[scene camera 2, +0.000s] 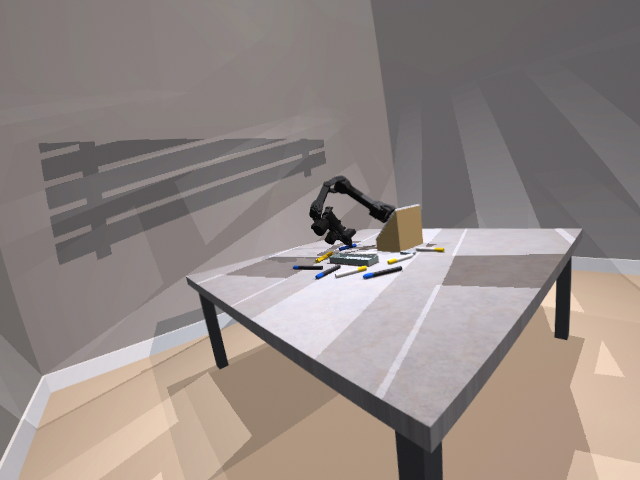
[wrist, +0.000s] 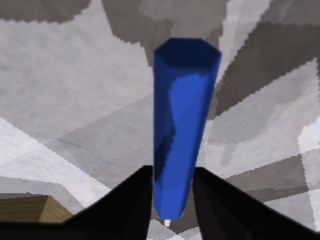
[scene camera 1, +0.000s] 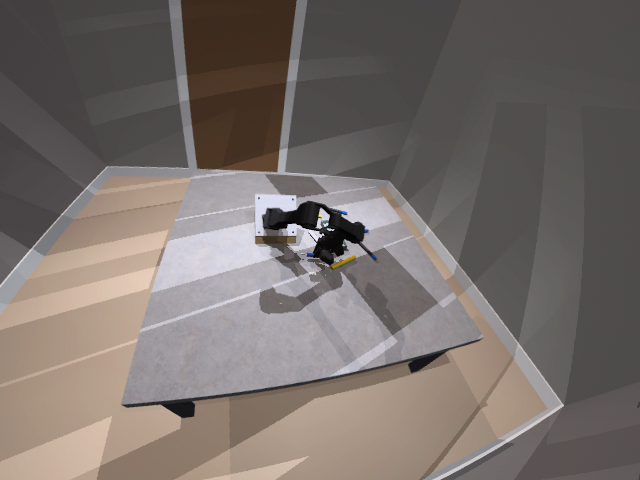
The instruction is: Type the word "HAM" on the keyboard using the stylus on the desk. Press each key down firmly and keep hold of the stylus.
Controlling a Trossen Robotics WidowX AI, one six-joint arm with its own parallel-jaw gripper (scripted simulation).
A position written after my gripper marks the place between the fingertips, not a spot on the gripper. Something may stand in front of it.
I see my gripper (wrist: 172, 175) and a blue stylus (wrist: 185, 69).
